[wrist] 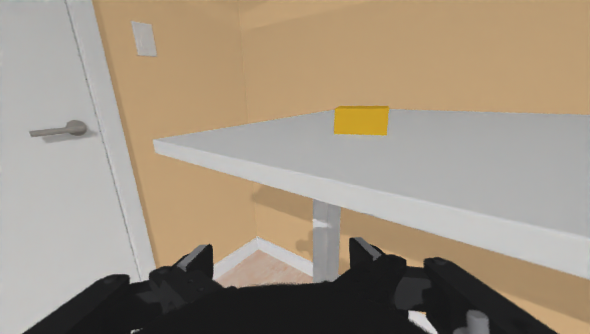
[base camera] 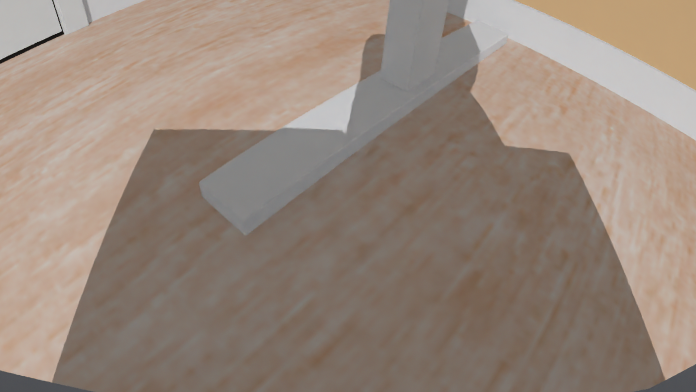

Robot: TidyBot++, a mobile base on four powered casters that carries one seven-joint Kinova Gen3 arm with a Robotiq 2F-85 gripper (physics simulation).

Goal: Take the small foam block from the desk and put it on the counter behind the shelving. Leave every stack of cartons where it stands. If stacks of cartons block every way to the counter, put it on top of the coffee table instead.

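Places are measured from the arm's base along level axes (x ahead, y left, z up), in millimetres.
Pixels of known places: gripper, fingertip midpoint: (wrist: 282, 256).
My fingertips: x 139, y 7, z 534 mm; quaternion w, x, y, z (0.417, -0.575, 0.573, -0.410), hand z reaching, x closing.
Note:
Ahead of a thing's pixels: the offset from my fingertips to its middle. "spot": to the spot under its first point. Level surfaces: height alone.
The small foam block @(dx +323, dy -148, dz +42 mm) (wrist: 360, 121), a yellow box shape, lies on the white desk @(dz +20 mm) (wrist: 450, 150) toward its far side in the wrist view, right of the centre. My gripper (wrist: 282, 256) is open, with its two fingertips wide apart at the bottom of the wrist view. It is in front of the desk's near edge, apart from the block, and the desk's leg shows beyond the fingers. In the base camera view the desk's foot and leg @(spot: dx +474, dy -106, dz -832 mm) (base camera: 407, 45) stand on the floor ahead. The counter, shelving, cartons and coffee table do not show in these views.
A white door (wrist: 45, 200) with a lever handle @(spot: dx +642, dy +670, dz -5 mm) (wrist: 60, 130) is at the left in the wrist view. A tan wall (wrist: 425, 55) (base camera: 635, 30) runs behind the desk, with a white baseboard (base camera: 590, 70). Shadows fall across the wood floor @(dz -930 mm) (base camera: 350, 300) and the desk foot.

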